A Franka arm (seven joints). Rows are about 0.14 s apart.
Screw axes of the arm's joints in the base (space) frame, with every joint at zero. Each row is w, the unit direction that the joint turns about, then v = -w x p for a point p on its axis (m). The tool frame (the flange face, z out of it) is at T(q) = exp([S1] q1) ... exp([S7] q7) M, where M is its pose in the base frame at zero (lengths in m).
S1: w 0 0 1 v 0 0 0
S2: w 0 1 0 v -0.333 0 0
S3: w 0 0 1 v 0 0 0
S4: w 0 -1 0 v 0.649 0 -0.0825
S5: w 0 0 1 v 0 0 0
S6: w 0 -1 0 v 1.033 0 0
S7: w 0 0 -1 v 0 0.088 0
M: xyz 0.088 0 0.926 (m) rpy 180 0 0 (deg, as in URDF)
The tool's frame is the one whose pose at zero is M.
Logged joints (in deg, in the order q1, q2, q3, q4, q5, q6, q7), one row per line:
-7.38 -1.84 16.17 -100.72 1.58 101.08 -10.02
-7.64 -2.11 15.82 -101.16 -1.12 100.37 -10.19
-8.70 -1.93 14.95 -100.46 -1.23 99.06 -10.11
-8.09 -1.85 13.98 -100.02 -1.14 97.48 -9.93
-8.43 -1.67 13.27 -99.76 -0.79 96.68 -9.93
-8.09 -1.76 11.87 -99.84 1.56 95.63 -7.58
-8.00 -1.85 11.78 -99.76 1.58 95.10 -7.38
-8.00 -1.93 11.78 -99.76 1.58 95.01 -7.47
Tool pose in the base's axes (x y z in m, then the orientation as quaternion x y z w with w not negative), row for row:
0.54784 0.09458 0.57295 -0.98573 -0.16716 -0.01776 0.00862
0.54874 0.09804 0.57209 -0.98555 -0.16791 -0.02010 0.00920
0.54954 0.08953 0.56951 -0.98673 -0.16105 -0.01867 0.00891
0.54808 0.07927 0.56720 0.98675 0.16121 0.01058 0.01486
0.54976 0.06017 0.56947 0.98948 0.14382 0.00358 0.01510
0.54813 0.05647 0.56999 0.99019 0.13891 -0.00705 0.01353
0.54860 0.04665 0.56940 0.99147 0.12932 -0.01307 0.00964
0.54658 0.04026 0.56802 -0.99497 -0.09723 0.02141 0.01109
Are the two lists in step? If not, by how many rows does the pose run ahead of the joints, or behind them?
The pose runs 2 rows behind the joints: the pose in row i belongs to the joints in row i - 2.
